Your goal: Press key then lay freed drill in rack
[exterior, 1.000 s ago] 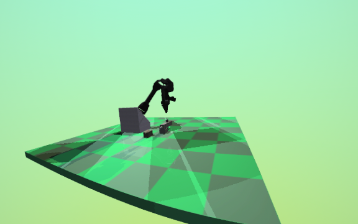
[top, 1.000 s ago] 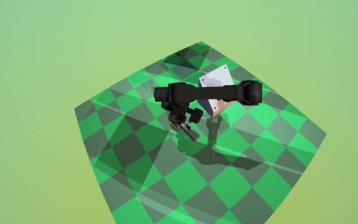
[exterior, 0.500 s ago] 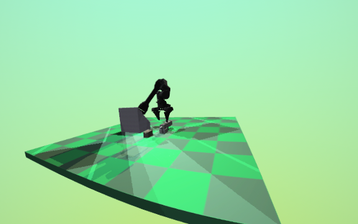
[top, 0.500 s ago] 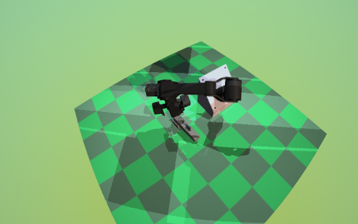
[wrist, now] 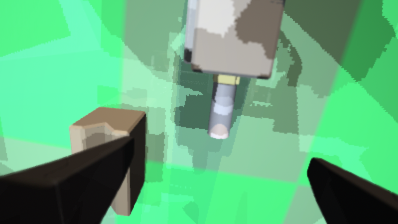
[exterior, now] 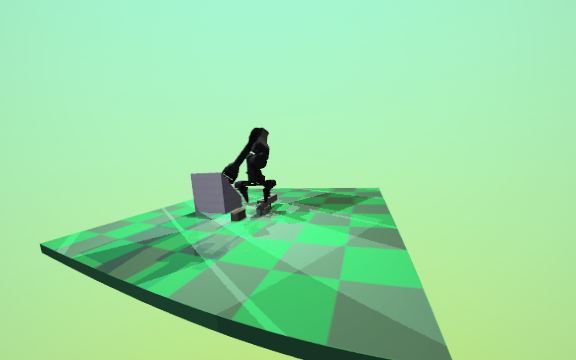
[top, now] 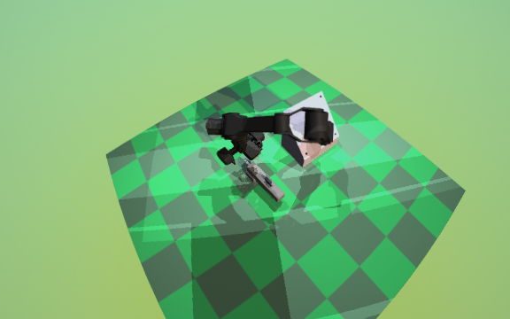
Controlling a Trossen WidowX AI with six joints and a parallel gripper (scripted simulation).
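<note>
The drill is 70 mm to the left of my gripper tip, 20 mm below it and 10 mm behind it. The rest, counted from my gripper tip: rack (70 mm behind, 50 mm to the right, 50 mm below); dark key (150 mm to the left, 20 mm below, 20 mm behind); long grey block (120 mm to the left, 30 mm below, 10 mm behind).
</note>
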